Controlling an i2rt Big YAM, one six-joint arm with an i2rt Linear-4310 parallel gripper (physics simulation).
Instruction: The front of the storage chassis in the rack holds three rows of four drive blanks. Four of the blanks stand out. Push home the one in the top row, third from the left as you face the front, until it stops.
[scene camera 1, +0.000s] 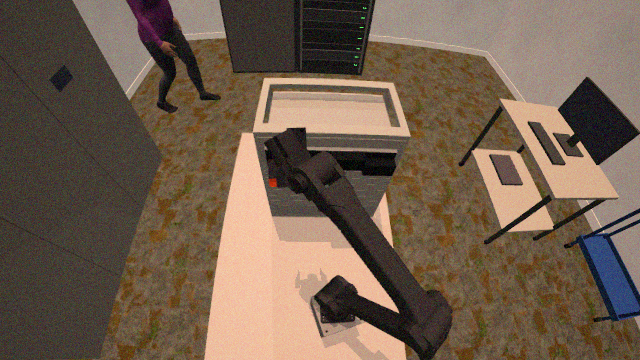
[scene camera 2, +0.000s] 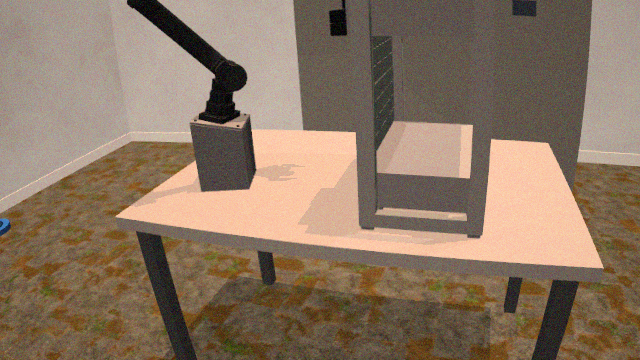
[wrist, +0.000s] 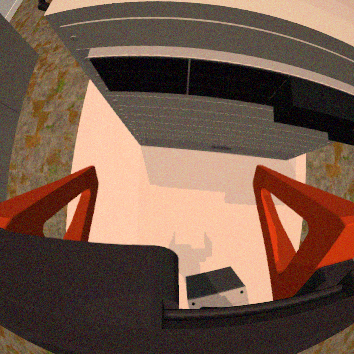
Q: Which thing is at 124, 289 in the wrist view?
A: My gripper.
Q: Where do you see a rack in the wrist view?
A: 259, 85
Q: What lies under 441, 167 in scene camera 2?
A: A rack.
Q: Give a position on a rack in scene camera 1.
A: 355, 129
